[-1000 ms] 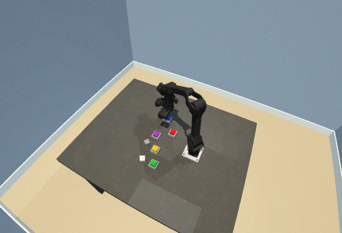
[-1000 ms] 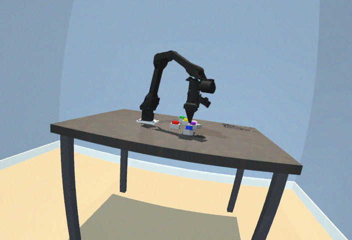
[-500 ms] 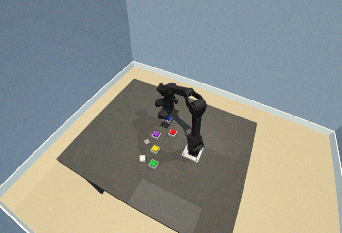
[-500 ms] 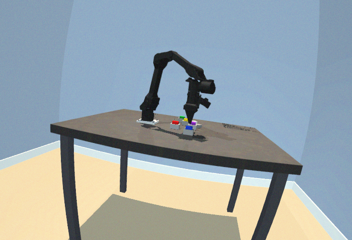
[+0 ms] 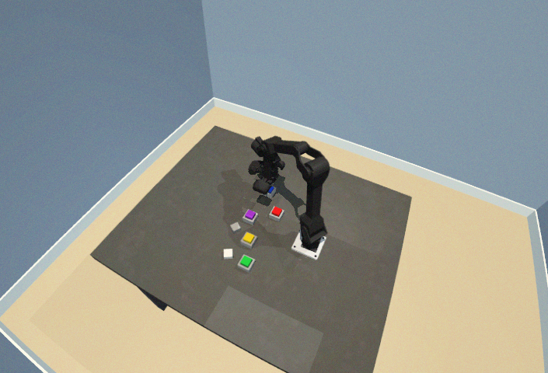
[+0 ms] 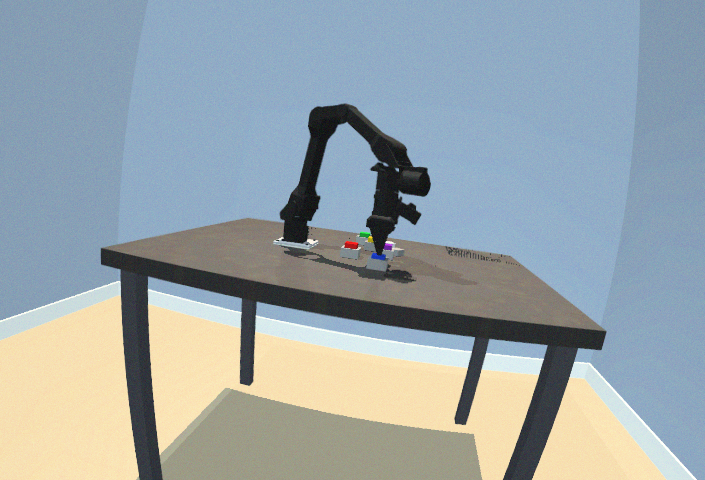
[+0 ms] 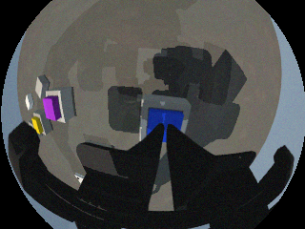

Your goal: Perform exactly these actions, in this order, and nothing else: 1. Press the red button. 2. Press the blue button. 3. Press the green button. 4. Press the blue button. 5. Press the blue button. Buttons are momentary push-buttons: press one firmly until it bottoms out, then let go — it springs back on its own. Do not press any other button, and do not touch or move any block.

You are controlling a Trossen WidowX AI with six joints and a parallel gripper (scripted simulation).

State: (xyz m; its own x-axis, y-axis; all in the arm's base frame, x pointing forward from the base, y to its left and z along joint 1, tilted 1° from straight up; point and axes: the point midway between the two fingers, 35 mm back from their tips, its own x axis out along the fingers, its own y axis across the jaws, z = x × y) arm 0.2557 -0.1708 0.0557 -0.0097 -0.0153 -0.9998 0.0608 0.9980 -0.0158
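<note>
Now: gripper tip 1 cm above the blue button. Also, from my gripper tip: red button 10 cm to the left, 8 cm behind; grey block 23 cm to the left, 5 cm ahead, 2 cm below; purple button 16 cm to the left, 1 cm ahead.
</note>
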